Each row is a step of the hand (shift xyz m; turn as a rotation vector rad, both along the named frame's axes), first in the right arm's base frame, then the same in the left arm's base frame.
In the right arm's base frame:
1: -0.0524 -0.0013 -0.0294 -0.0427 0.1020 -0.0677
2: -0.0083 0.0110 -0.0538 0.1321 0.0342 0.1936
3: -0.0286 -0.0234 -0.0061 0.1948 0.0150 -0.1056
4: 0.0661 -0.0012 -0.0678 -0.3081 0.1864 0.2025
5: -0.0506 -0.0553 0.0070 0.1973 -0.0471 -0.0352
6: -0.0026 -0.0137 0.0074 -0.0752 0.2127 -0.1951
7: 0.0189 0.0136 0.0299 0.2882 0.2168 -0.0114
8: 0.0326 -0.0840 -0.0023 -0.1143 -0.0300 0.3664
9: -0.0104 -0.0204 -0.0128 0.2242 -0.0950 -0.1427
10: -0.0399 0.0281 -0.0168 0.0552 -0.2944 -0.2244
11: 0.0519 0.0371 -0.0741 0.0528 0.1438 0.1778
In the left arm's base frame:
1: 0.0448 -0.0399 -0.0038 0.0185 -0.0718 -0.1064
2: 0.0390 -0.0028 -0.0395 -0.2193 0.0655 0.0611
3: 0.0281 -0.0132 0.0209 -0.0077 0.1817 -0.1274
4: 0.0249 0.0702 -0.0585 -0.1194 -0.3895 0.0686
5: 0.0432 -0.0202 0.0583 -0.0315 0.1998 -0.0384
6: 0.0023 0.0027 0.0154 0.0739 -0.1281 -0.2590
7: -0.0374 0.0050 0.0037 -0.2187 0.1546 -0.2418
8: 0.0301 0.0671 0.0521 -0.2169 -0.1507 0.2801
9: 0.0242 0.0025 0.0098 0.0631 0.2641 -0.0770
10: 0.0153 -0.0447 -0.0208 0.2947 0.2220 0.0630
11: 0.0165 0.0414 -0.0870 -0.2289 -0.0509 -0.0090

